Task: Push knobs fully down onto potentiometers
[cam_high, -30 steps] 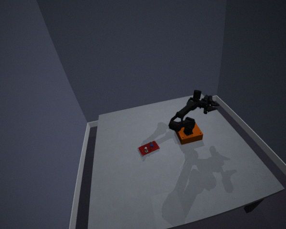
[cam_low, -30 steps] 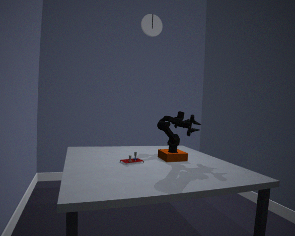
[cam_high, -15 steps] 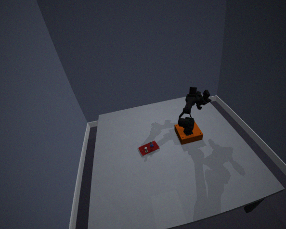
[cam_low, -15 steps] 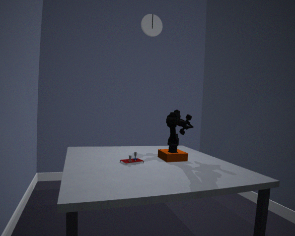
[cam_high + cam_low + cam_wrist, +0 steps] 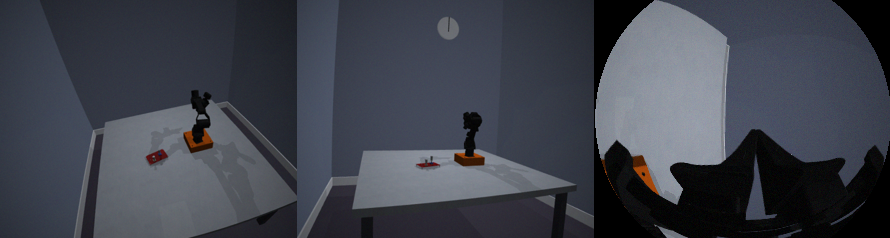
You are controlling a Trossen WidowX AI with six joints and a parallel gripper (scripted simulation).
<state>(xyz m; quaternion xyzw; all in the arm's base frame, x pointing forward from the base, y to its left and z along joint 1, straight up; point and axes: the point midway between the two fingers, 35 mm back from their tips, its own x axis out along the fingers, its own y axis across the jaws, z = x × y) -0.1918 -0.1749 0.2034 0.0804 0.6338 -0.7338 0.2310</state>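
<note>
Now: gripper tip 55 cm short of the blue potentiometer, 21 cm above it and 14 cm to the right of it.
</note>
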